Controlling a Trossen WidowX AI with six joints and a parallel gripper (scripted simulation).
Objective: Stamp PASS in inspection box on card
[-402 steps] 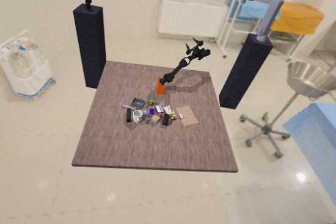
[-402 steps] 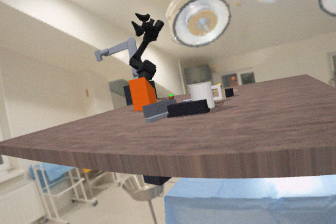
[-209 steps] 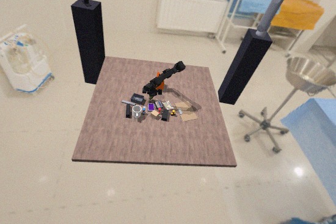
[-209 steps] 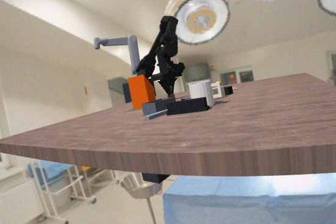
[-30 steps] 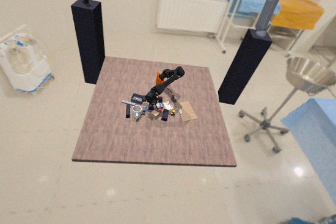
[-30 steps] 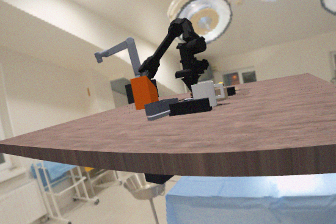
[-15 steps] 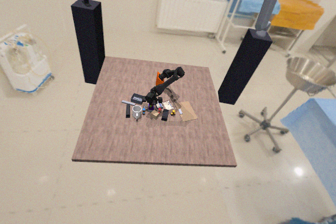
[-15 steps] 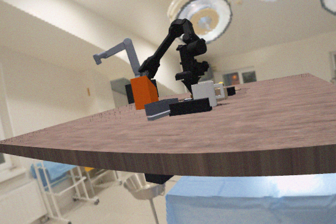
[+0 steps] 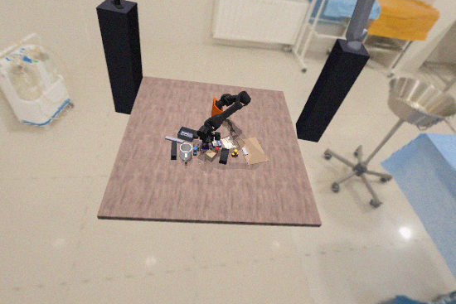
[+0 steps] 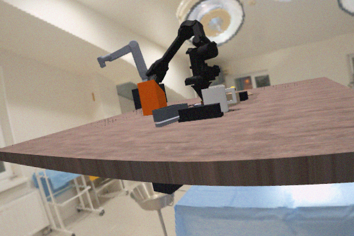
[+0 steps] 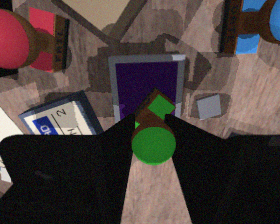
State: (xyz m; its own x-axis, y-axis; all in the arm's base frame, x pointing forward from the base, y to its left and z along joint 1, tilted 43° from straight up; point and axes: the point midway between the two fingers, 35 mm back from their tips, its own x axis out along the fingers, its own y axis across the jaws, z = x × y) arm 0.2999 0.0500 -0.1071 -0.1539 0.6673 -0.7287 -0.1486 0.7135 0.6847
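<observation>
Right now my gripper tip is right at the green PASS stamp. The rest, counted from my gripper tip: red stamp (4 cm ahead, 9 cm to the left, 2 cm below); grey washer (1 cm ahead, 6 cm to the right, 4 cm below); purple ink pad (3 cm below).
</observation>
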